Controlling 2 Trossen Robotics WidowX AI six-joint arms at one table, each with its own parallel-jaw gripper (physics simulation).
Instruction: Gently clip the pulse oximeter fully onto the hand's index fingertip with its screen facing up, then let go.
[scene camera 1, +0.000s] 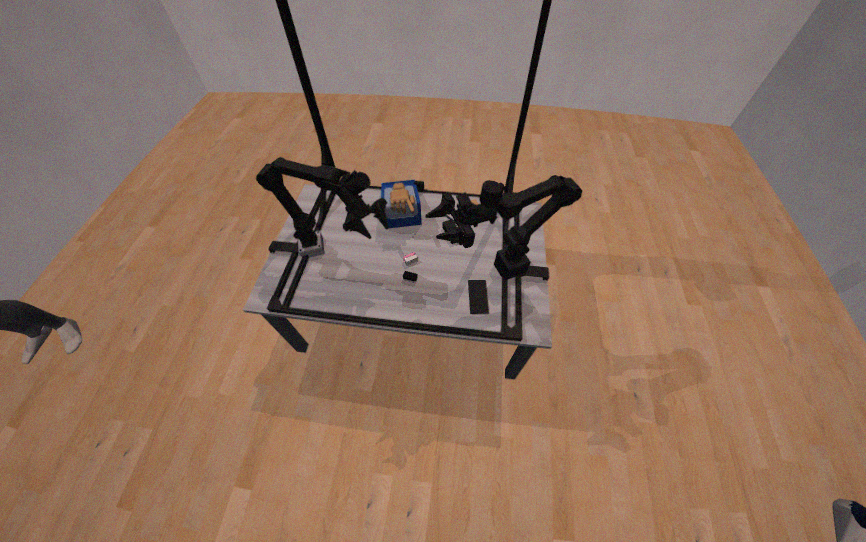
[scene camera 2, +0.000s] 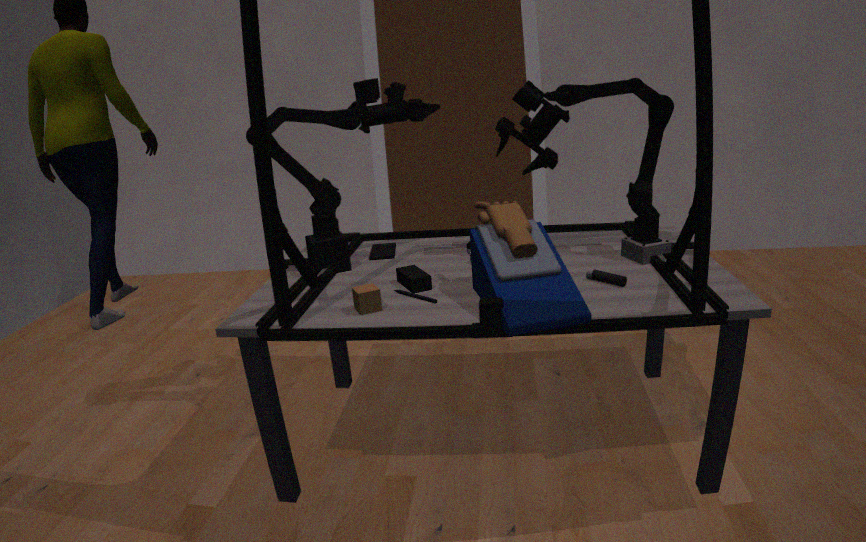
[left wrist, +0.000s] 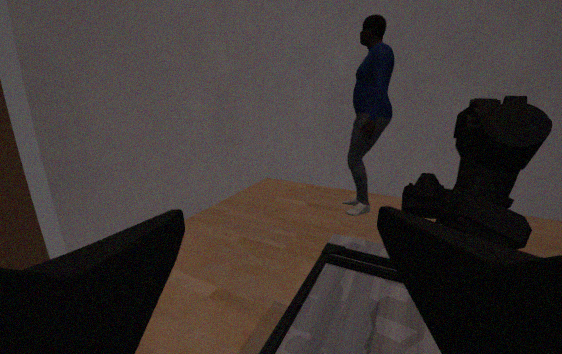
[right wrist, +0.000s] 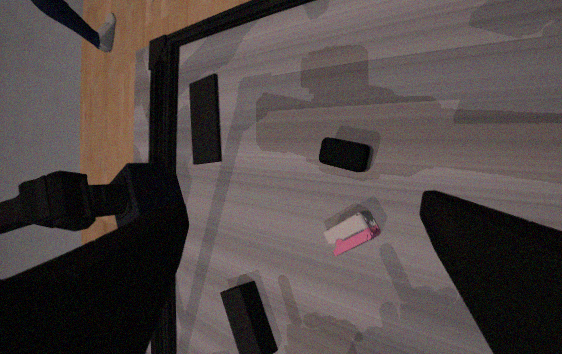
Scene:
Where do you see my right gripper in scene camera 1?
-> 379, 233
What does the black rounded box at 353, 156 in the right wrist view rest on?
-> The table.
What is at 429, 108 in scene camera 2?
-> My left gripper.

